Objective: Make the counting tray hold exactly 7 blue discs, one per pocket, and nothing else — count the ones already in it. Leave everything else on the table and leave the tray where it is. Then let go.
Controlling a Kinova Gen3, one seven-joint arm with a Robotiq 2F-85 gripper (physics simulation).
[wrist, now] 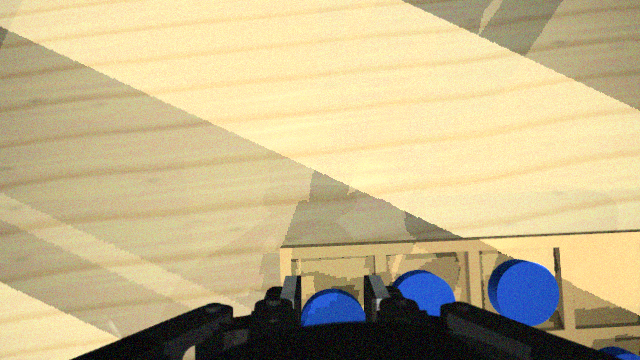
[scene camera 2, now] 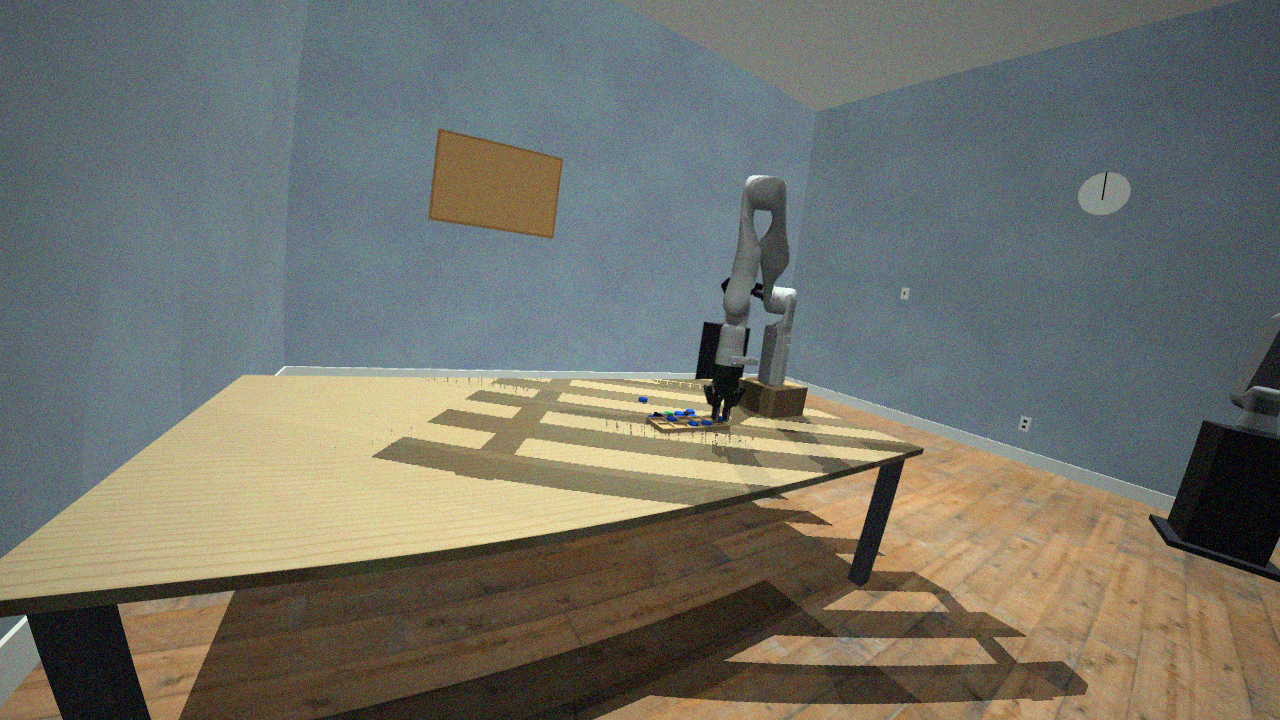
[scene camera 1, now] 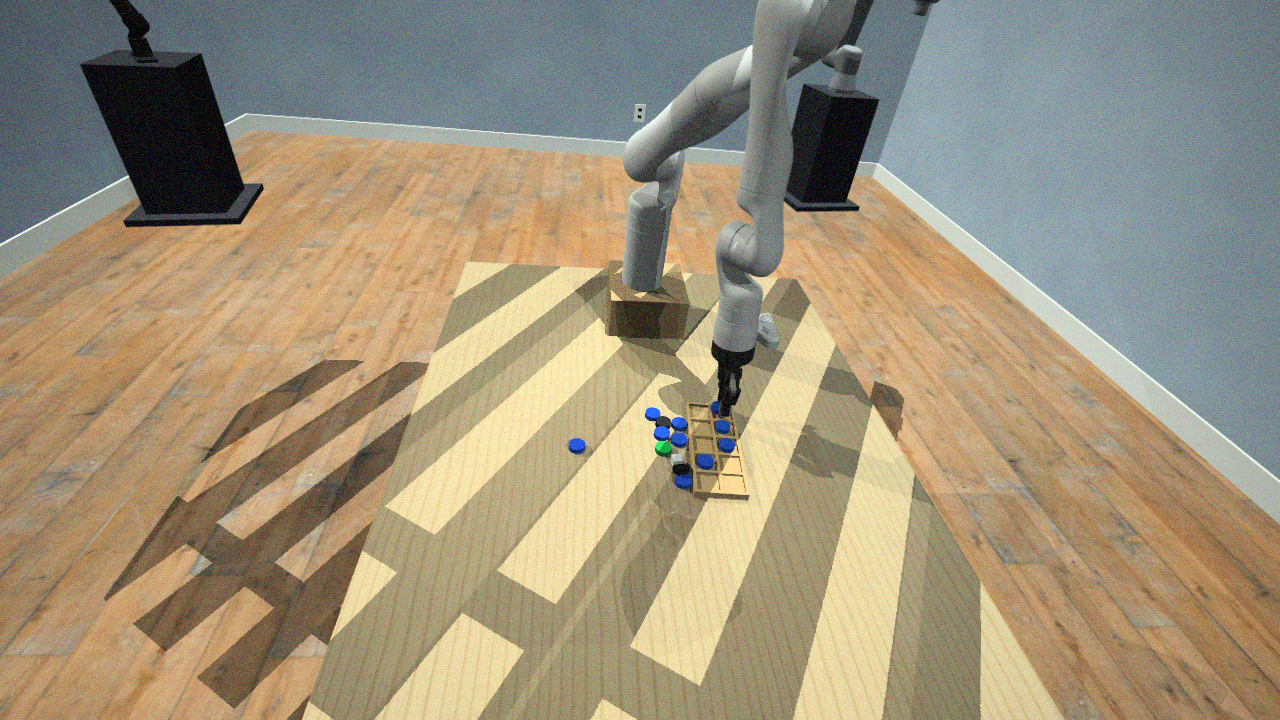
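The wooden counting tray [scene camera 1: 732, 486] [scene camera 2: 663, 426] [wrist: 402, 247] lies on the table to the right of a cluster of discs. My gripper [scene camera 1: 726, 407] [scene camera 2: 719, 413] [wrist: 332, 297] is shut on a blue disc [wrist: 331, 309] and holds it low over the tray's far end pocket. Three blue discs [scene camera 1: 722, 427] [scene camera 1: 726, 443] [scene camera 1: 705, 460] sit in tray pockets; two of them show in the wrist view [wrist: 426, 291] [wrist: 524, 291]. Loose blue discs [scene camera 1: 652, 413] [scene camera 1: 679, 439] [scene camera 1: 683, 480] lie left of the tray, and one blue disc [scene camera 1: 576, 445] lies apart, farther left.
A green disc [scene camera 1: 662, 447], a black disc [scene camera 1: 663, 420], and a white piece [scene camera 1: 677, 456] with another black one [scene camera 1: 680, 467] lie among the loose discs beside the tray. The arm's wooden base block [scene camera 1: 646, 312] [scene camera 2: 772, 397] stands behind the tray.
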